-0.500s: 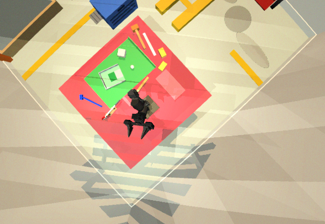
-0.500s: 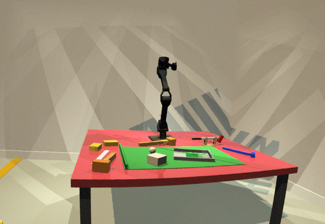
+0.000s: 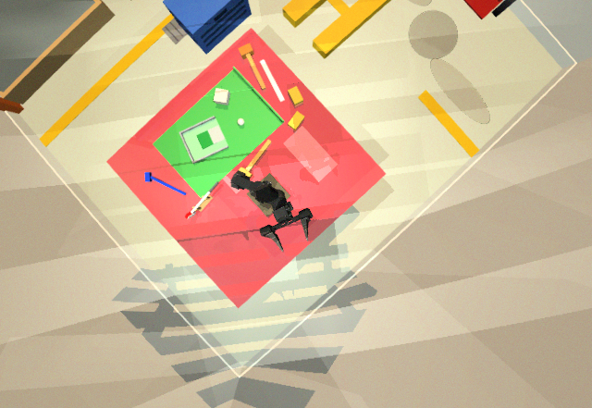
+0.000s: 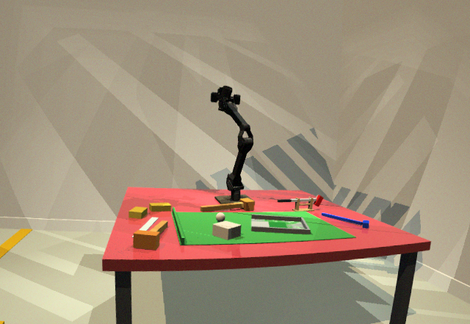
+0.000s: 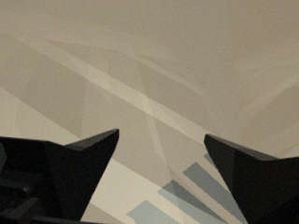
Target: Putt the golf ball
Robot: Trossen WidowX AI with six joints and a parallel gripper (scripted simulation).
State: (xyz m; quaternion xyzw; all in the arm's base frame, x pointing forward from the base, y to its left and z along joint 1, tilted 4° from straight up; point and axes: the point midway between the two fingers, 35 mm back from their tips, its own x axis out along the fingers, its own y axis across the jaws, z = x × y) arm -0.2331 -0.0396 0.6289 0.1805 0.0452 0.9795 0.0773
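My gripper tip is now 400 mm short of the red putter, 440 mm to the right of it and 600 mm above it. The rest, counted from my gripper tip: green mat: 730 mm ahead, 140 mm to the left, 660 mm below; golf ball: 700 mm ahead, 20 mm to the right, 640 mm below; wooden rack: 390 mm ahead, 450 mm to the left, 630 mm below.
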